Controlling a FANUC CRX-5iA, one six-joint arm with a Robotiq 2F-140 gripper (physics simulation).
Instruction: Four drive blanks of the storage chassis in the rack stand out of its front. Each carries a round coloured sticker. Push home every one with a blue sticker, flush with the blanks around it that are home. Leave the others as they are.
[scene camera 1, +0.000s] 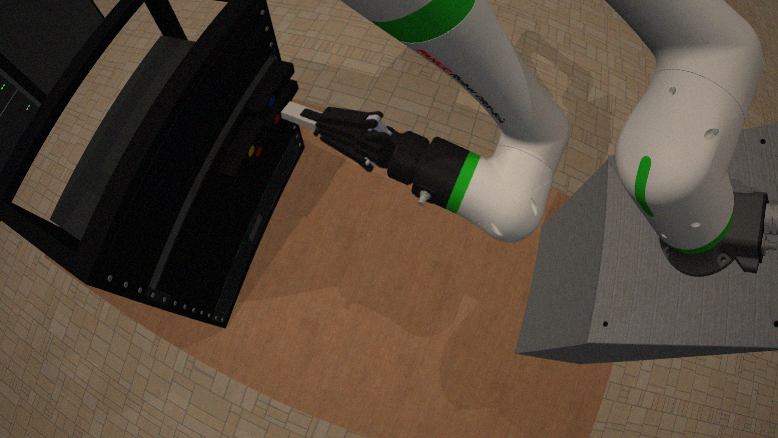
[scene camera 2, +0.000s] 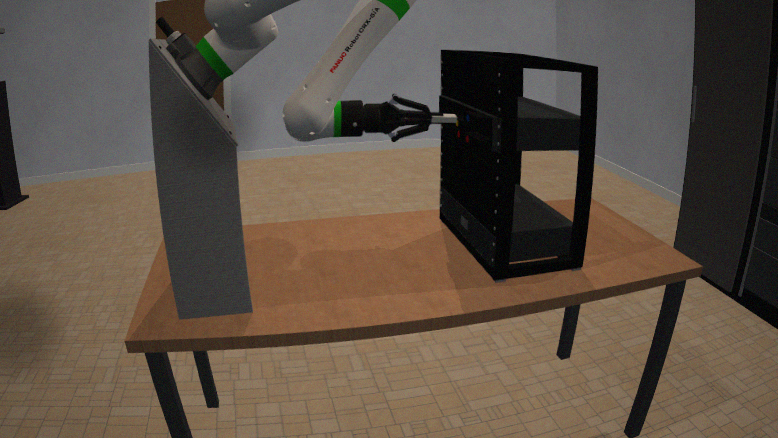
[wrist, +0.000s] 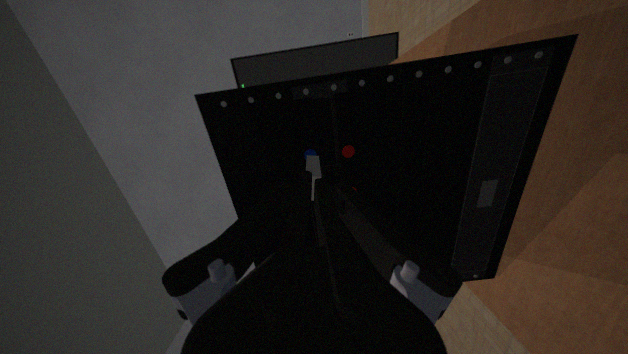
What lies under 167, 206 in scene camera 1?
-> A black rack.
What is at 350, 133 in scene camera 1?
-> My gripper.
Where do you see a black rack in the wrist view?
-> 442, 147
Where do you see my gripper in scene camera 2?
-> At 455, 118
